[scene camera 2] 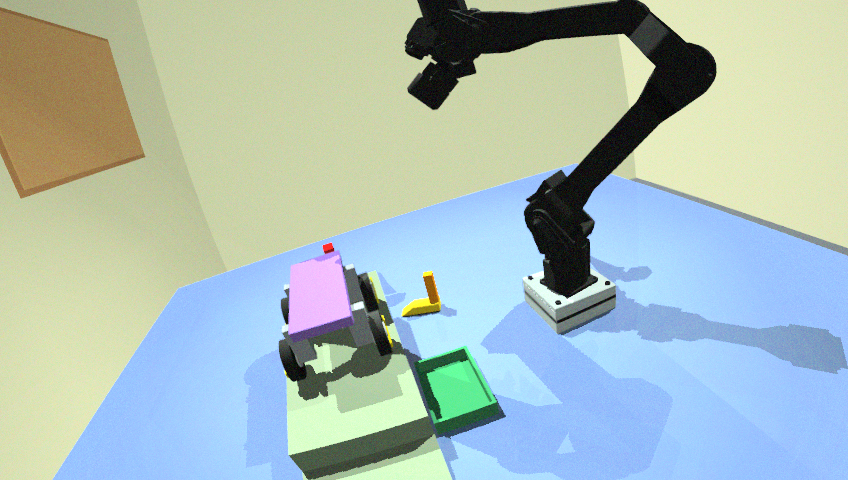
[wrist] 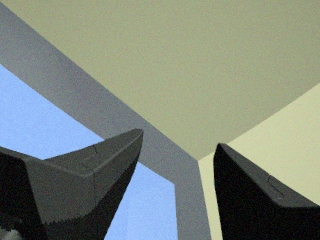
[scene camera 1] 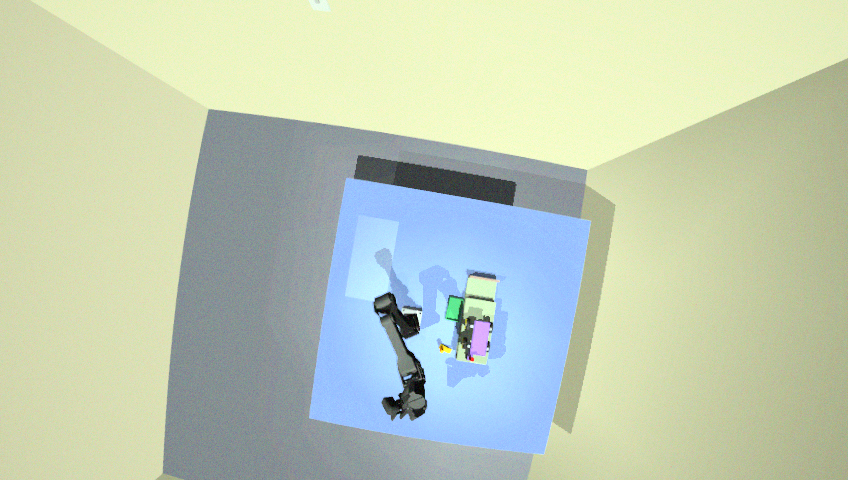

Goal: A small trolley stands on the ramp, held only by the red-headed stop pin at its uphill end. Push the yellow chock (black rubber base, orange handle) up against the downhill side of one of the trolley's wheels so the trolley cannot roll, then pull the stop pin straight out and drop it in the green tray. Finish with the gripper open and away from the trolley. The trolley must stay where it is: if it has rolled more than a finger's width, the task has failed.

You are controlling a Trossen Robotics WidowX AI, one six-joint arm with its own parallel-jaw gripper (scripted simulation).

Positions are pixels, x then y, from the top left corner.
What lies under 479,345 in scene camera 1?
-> A trolley.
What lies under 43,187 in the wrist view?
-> The gripper.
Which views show the gripper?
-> Scene camera 2, the wrist view and scene camera 1: all of them.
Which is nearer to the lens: the trolley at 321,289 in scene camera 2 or the yellow chock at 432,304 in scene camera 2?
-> The trolley.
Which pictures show the trolley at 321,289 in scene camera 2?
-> Scene camera 2 and scene camera 1 only.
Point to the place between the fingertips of the gripper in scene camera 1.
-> At 395,419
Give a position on a green tray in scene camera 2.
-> At 453,387
